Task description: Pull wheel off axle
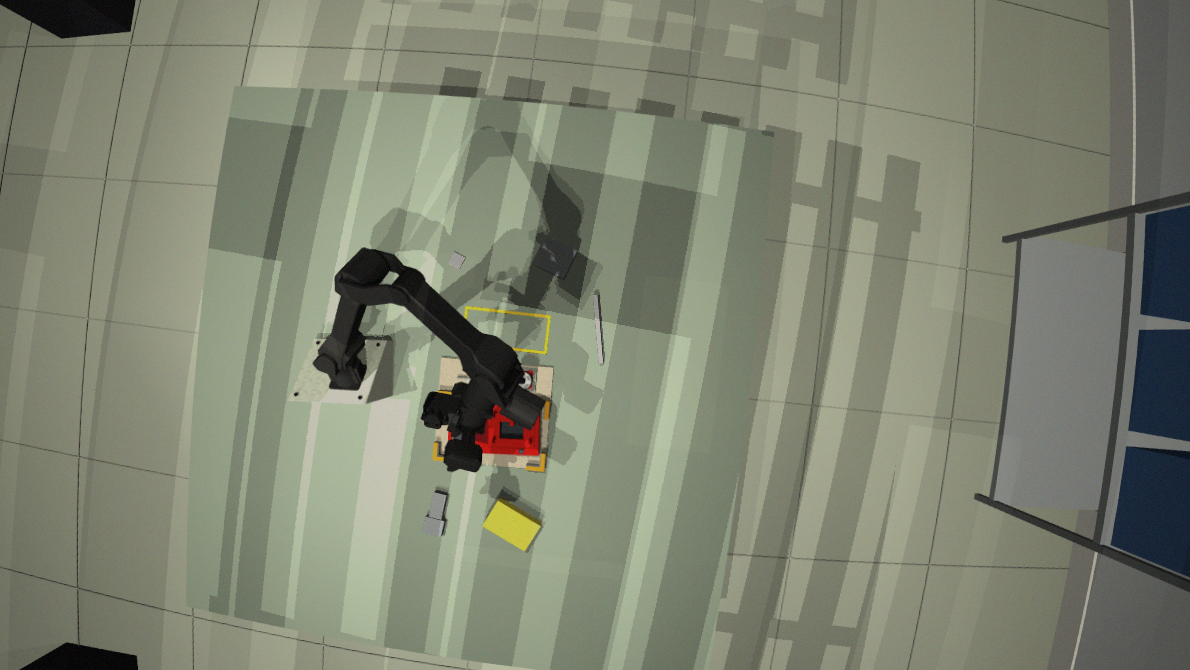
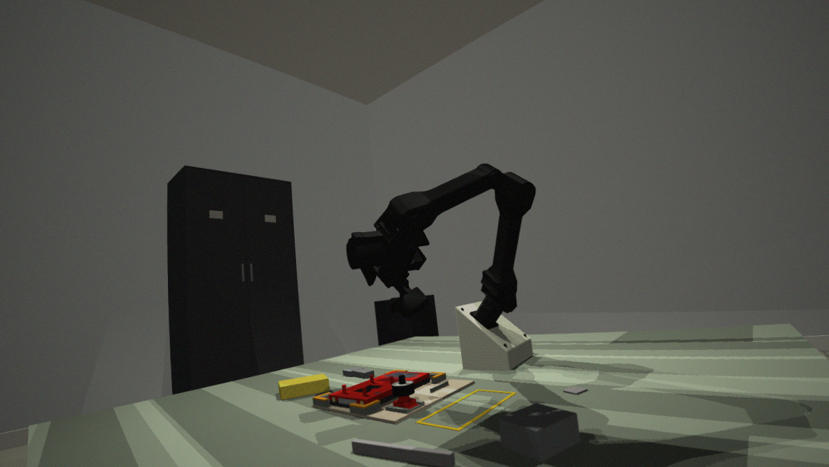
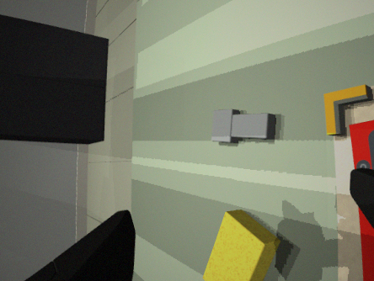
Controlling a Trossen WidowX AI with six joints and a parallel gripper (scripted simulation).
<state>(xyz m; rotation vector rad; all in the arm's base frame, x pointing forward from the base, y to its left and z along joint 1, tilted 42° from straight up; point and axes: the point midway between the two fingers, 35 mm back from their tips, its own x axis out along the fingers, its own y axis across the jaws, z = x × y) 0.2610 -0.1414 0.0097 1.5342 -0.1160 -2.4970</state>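
Now: the wheel 16 cm below my gripper tip, 13 cm to the left of it and 11 cm ahead of it. Round my gripper tip: grey tile 38 cm to the left, 20 cm below, 5 cm behind; yellow block 19 cm to the right, 19 cm below, 9 cm ahead; grey bar 27 cm ahead, 24 cm to the left, 19 cm below.
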